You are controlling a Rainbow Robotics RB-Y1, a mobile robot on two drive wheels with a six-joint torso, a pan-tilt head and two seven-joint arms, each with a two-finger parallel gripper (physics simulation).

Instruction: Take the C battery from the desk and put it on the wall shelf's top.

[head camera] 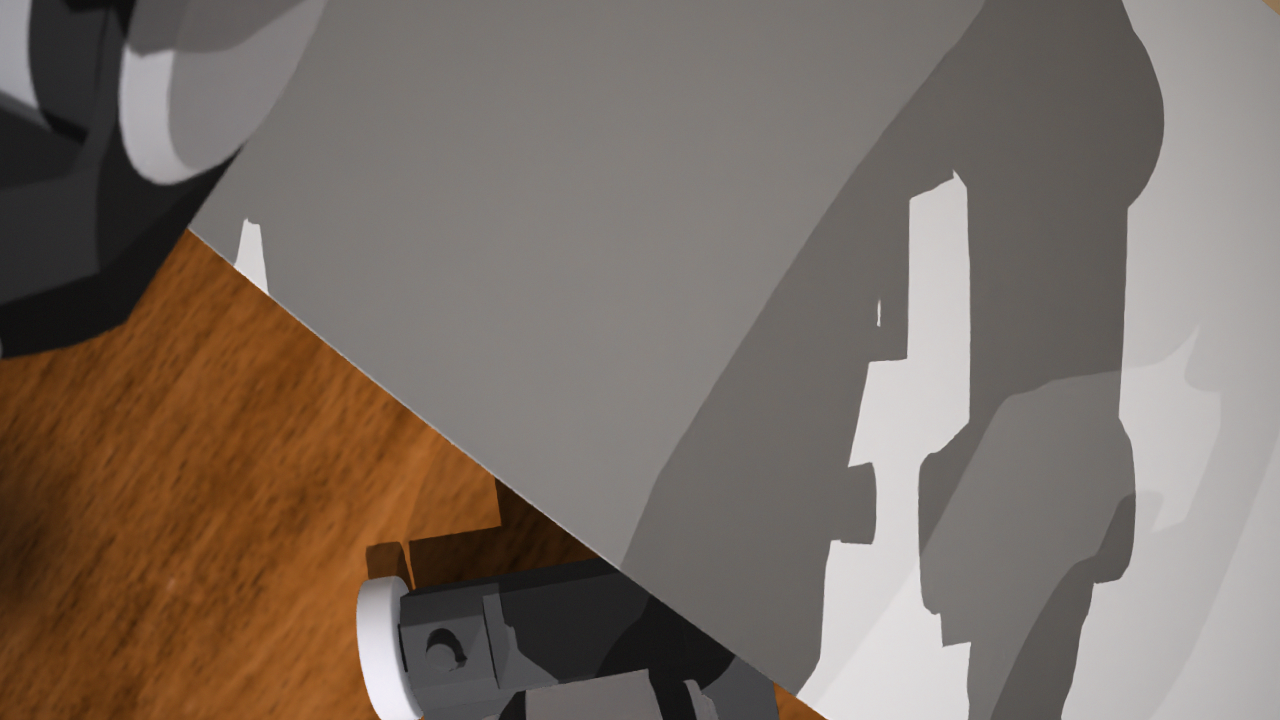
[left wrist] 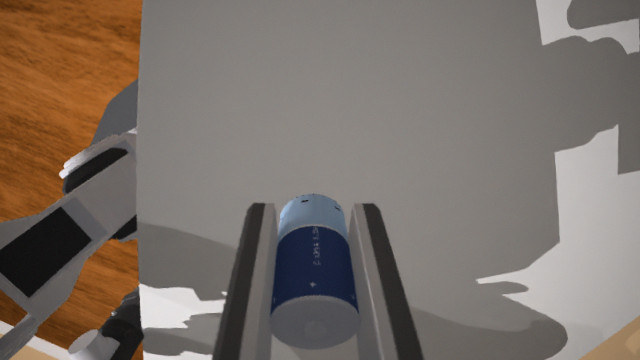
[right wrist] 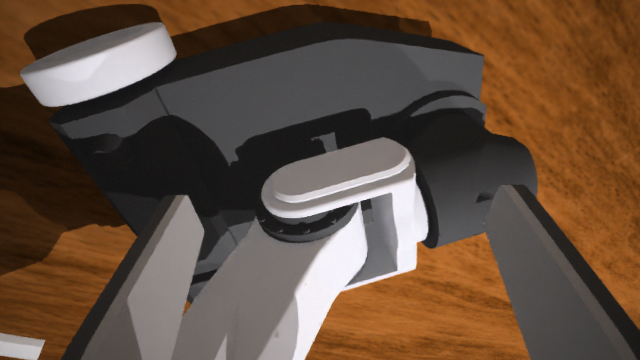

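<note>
The C battery, dark blue with a light blue end and a grey end cap, is between the fingers of my left gripper, which is shut on it. They are above the pale grey desk. The left gripper and the battery do not show in the head view, where part of my left arm is at the upper left. My right gripper is open, with no object between its fingers, and points down at the robot's own base. The wall shelf does not show in these views.
The robot's dark wheeled base stands on the brown wooden floor, beside the desk's straight edge. White and dark robot parts show at the left of the left wrist view. Dark arm shadows lie across the desk.
</note>
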